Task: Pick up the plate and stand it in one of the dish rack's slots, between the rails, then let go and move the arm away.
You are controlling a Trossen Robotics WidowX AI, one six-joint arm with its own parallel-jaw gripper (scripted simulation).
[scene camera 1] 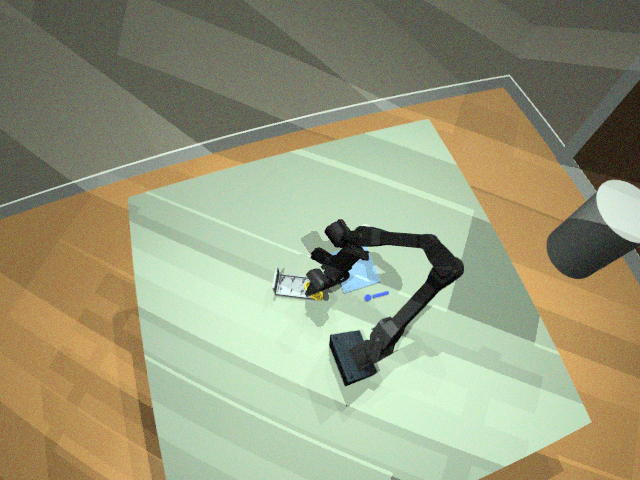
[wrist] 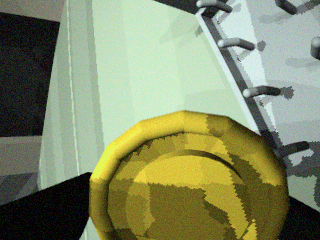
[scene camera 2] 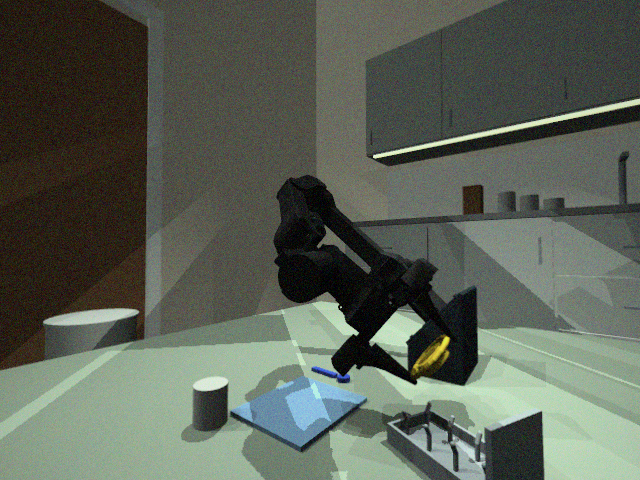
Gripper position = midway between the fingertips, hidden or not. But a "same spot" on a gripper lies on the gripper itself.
gripper: scene camera 1 312, 293; wrist; scene camera 2
same spot on gripper: (wrist: 66, 203) = (scene camera 2: 439, 327)
same spot on blue mat: (scene camera 1: 363, 273) = (scene camera 2: 305, 391)
